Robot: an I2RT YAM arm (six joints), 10 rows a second.
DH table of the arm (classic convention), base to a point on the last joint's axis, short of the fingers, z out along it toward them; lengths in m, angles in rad. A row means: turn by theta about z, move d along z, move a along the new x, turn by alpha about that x. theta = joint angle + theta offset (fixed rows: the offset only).
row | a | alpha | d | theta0
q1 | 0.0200 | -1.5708 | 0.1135 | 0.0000
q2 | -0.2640 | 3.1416 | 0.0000 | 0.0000
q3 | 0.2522 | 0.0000 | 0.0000 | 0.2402
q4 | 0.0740 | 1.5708 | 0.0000 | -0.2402
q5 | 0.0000 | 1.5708 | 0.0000 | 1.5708
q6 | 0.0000 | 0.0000 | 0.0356 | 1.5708
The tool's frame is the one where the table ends.
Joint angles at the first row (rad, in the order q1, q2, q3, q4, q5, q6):
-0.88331 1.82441 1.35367 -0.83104 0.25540 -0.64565
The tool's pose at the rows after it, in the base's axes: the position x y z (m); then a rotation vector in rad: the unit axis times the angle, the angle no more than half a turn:
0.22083 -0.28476 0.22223 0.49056 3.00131 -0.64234
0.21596 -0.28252 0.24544 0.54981 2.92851 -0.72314
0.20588 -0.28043 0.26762 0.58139 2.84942 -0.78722
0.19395 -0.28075 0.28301 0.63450 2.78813 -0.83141
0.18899 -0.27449 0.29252 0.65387 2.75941 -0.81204
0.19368 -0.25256 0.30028 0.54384 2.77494 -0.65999
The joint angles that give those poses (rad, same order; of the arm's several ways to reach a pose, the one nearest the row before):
-0.88330 1.79731 1.37577 -0.84057 0.28592 -0.60407
-0.88789 1.74201 1.39107 -0.84212 0.30689 -0.57584
-0.90659 1.67791 1.39220 -0.82877 0.30690 -0.57585
-0.93480 1.63175 1.39220 -0.82037 0.30613 -0.56782
-0.93784 1.59742 1.39220 -0.84250 0.28439 -0.54912
-0.89590 1.55584 1.39220 -0.92337 0.18597 -0.55486

